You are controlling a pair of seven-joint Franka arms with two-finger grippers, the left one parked.
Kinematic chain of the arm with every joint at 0, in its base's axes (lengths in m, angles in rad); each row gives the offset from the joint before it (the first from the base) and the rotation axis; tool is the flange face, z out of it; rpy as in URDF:
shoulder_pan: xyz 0 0 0.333 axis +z
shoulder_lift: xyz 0 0 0 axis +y
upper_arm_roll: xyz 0 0 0.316 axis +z
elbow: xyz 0.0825 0 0 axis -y
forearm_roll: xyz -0.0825 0 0.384 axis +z
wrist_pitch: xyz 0 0 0 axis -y
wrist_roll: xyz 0.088 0 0 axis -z
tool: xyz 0 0 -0.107 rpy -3.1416 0 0
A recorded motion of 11 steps. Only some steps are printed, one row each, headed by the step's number.
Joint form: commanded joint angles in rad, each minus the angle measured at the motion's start. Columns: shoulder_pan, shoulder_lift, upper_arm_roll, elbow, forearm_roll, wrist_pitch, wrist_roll.
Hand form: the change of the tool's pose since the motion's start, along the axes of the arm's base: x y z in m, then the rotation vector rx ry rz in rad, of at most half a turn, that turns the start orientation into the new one. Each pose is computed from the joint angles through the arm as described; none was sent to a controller.
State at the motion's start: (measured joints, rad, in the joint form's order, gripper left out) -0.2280 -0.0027 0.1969 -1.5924 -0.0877 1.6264 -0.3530
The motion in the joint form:
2: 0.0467 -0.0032 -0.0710 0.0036 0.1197 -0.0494 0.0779
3: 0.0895 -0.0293 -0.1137 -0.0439 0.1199 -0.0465 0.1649
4: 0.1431 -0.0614 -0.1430 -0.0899 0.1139 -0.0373 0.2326
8: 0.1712 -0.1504 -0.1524 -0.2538 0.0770 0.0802 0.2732
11: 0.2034 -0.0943 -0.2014 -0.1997 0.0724 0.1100 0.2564
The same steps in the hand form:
2: -0.0061 -0.0009 -0.0013 0.1222 0.0351 -0.1054
3: -0.0148 0.0002 -0.0092 0.1208 0.0510 -0.1937
4: -0.0242 0.0132 -0.0128 0.1130 0.0544 -0.2377
8: -0.0445 0.0203 -0.0341 0.0773 0.0071 -0.2561
11: -0.0236 0.0091 -0.0346 0.0825 -0.0202 -0.2534

